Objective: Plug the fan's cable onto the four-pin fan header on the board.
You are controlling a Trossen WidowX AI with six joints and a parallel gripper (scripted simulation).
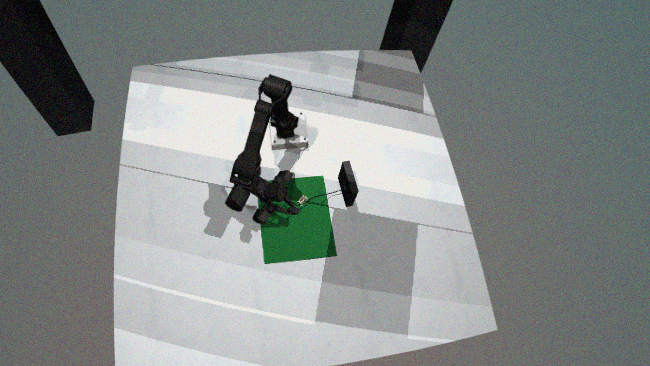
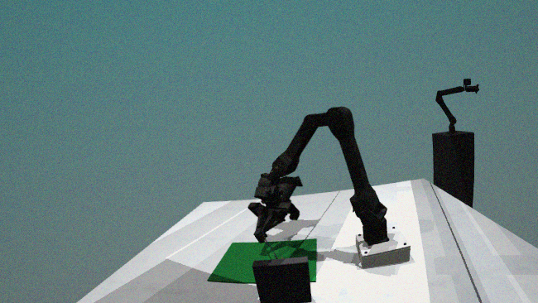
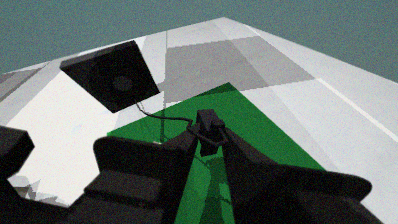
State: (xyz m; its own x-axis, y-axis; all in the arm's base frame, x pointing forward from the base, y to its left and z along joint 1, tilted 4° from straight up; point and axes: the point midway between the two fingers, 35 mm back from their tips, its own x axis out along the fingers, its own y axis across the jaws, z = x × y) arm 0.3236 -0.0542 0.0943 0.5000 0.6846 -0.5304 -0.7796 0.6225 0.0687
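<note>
My gripper tip is now 10 mm past the green board, 10 mm to the right of it and 110 mm above it. Also, from my gripper tip: whitish fan header: 70 mm behind, 50 mm to the left, 100 mm below; black plug: 10 mm below; black fan: 80 mm behind, 200 mm to the left, 40 mm below.
</note>
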